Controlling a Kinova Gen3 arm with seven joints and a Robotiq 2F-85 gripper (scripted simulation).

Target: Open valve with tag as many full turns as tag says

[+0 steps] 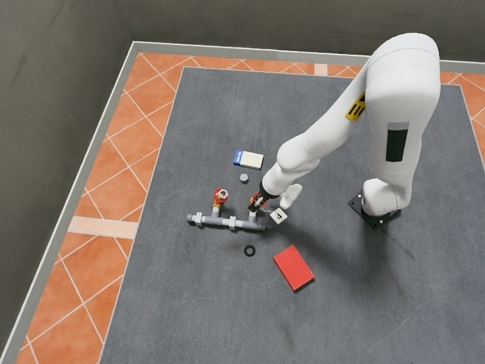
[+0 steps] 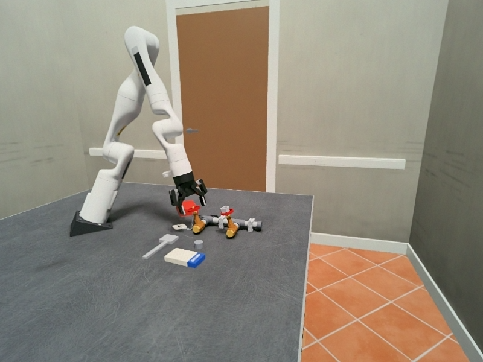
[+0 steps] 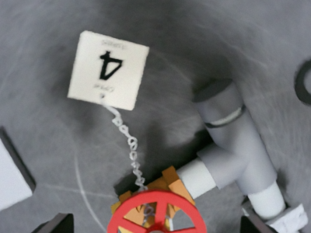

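Now: hand 90 mm above the white tag, 70 mm past it and 20 mm to the right of it. The rest, counted from my hand: grey paddle (130 mm to the right, 90 mm below, 60 mm behind); then blue box (210 mm to the right, 80 mm below, 50 mm ahead); then red block (200 mm to the left, 120 mm behind, 80 mm below).
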